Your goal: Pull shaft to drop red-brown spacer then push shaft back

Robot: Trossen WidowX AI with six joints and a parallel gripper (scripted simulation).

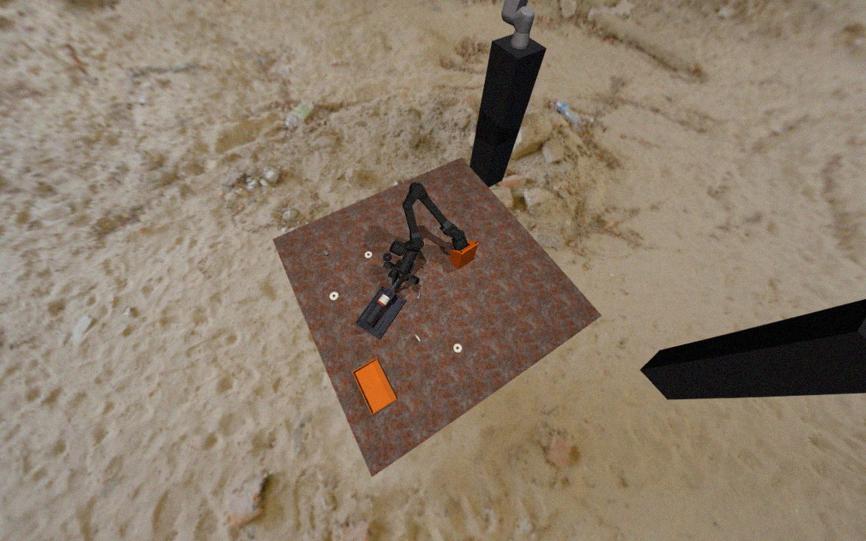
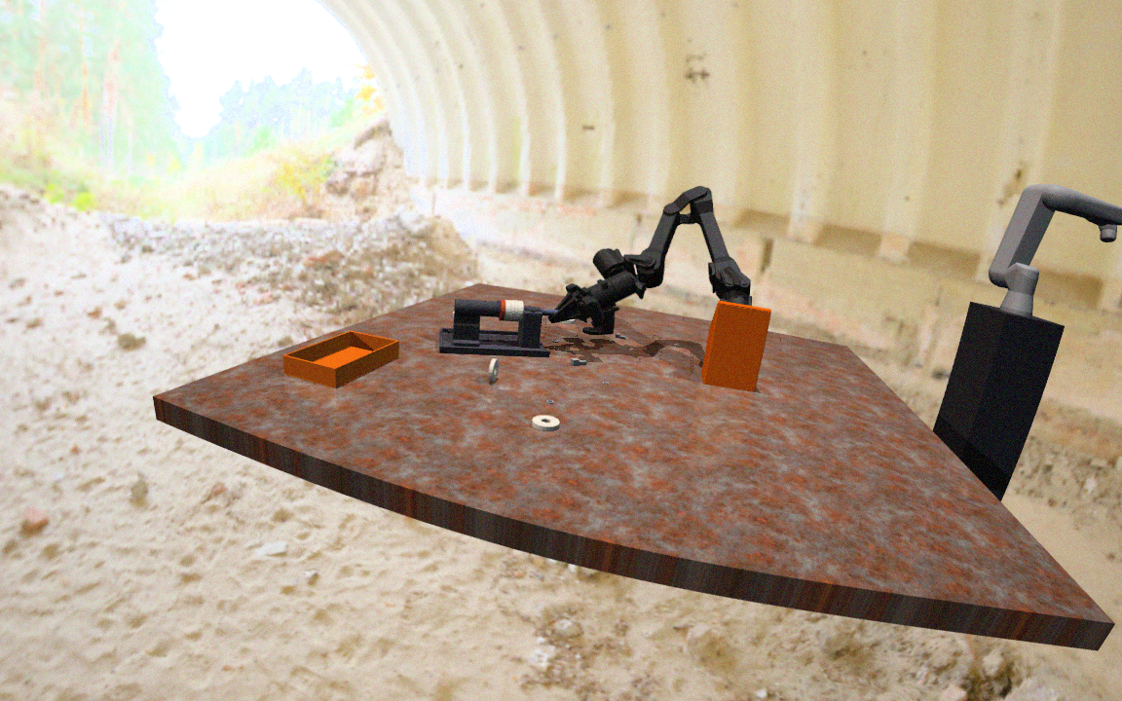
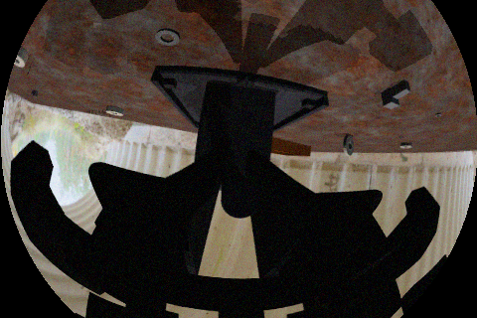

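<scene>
The shaft lies 30 mm ahead of my gripper tip, 10 mm to the left of it and 20 mm above it. The rest, counted from my gripper tip: orange tray: 310 mm ahead, 340 mm to the left, 50 mm below; red-brown spacer: 100 mm ahead, 40 mm to the left, 20 mm above; cream spacer: 80 mm ahead, 40 mm to the left, 20 mm above.
</scene>
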